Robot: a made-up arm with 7 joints. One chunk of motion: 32 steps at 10 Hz.
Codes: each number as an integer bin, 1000 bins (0 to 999) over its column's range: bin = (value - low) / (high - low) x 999, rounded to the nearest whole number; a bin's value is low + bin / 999 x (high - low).
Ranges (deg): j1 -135..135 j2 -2.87..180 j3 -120.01..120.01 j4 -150..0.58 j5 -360.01..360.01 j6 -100.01..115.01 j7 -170.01..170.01
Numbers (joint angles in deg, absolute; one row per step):
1: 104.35 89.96 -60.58 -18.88 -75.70 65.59 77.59
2: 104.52 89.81 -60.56 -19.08 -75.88 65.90 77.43
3: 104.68 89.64 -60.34 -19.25 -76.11 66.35 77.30
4: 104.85 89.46 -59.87 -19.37 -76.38 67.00 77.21
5: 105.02 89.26 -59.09 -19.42 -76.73 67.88 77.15
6: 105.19 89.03 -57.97 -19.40 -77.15 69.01 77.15
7: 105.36 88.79 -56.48 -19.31 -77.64 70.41 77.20
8: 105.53 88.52 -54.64 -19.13 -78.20 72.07 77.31
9: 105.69 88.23 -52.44 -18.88 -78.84 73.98 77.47
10: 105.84 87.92 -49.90 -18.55 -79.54 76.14 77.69
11: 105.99 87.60 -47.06 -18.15 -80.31 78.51 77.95
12: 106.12 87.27 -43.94 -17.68 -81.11 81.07 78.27
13: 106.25 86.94 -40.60 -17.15 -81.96 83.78 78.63
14: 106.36 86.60 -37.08 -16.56 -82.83 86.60 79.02
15: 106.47 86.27 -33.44 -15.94 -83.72 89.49 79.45
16: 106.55 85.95 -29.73 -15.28 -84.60 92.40 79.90
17: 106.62 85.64 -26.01 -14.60 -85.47 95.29 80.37
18: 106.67 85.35 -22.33 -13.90 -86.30 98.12 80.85
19: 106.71 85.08 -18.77 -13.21 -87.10 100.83 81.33
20: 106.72 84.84 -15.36 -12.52 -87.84 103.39 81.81
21: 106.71 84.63 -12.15 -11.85 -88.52 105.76 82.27
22: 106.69 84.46 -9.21 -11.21 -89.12 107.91 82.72
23: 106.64 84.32 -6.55 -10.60 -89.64 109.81 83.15
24: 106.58 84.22 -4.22 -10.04 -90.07 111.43 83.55
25: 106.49 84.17 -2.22 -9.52 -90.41 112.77 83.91
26: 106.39 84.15 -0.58 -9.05 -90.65 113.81 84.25
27: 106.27 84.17 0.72 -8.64 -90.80 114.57 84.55
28: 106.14 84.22 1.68 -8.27 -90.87 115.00 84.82
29: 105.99 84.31 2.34 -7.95 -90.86 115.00 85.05
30: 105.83 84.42 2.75 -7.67 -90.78 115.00 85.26
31: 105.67 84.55 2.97 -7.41 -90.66 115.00 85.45
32: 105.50 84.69 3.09 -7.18 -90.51 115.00 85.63
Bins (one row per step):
1: 886 507 247 870 394 769 727
2: 886 506 247 869 394 771 727
3: 887 505 248 867 394 773 727
4: 887 504 250 867 394 776 726
5: 888 503 254 866 393 780 726
6: 889 502 258 866 392 785 726
7: 889 501 264 867 392 792 726
8: 890 499 272 868 391 799 727
9: 891 498 281 870 390 808 727
10: 891 496 292 872 389 818 728
11: 892 494 304 875 388 829 729
12: 892 492 317 878 387 841 729
13: 893 491 331 881 386 854 731
14: 893 489 345 885 385 867 732
15: 893 487 360 889 383 880 733
16: 894 485 376 894 382 894 734
17: 894 484 391 898 381 907 736
18: 894 482 407 903 380 921 737
19: 894 480 421 908 379 933 738
20: 894 479 436 912 378 945 740
21: 894 478 449 917 377 956 741
22: 894 477 461 921 376 966 743
23: 894 476 472 925 375 975 744
24: 894 476 482 929 375 982 745
25: 894 475 490 932 374 989 746
26: 893 475 497 935 374 993 747
27: 893 475 502 938 374 997 748
28: 892 476 506 940 373 999 749
29: 892 476 509 942 373 999 749
30: 891 477 511 944 374 999 750
31: 890 478 512 946 374 999 751
32: 890 478 512 948 374 999 751

